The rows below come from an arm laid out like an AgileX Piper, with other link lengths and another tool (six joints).
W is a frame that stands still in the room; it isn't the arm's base.
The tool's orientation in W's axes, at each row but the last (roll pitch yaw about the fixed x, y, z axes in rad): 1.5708 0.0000 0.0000; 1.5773 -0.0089 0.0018; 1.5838 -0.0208 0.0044; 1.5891 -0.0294 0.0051; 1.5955 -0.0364 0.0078; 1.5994 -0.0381 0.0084
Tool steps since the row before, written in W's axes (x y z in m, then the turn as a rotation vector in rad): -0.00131 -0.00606 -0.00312 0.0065 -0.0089 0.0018; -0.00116 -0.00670 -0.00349 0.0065 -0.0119 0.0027; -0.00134 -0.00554 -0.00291 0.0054 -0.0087 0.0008; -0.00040 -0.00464 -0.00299 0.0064 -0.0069 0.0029; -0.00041 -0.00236 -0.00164 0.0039 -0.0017 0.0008; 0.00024 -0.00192 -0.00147 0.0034 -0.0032 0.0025
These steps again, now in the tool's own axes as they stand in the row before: -0.00131 -0.00312 0.00606 0.0065 0.0018 0.0089; -0.00120 -0.00344 0.00672 0.0065 0.0027 0.0119; -0.00142 -0.00281 0.00557 0.0054 0.0008 0.0087; -0.00051 -0.00289 0.00469 0.0064 0.0028 0.0069; -0.00049 -0.00156 0.00240 0.0039 0.0007 0.0017; 0.00017 -0.00142 0.00196 0.0035 0.0025 0.0032
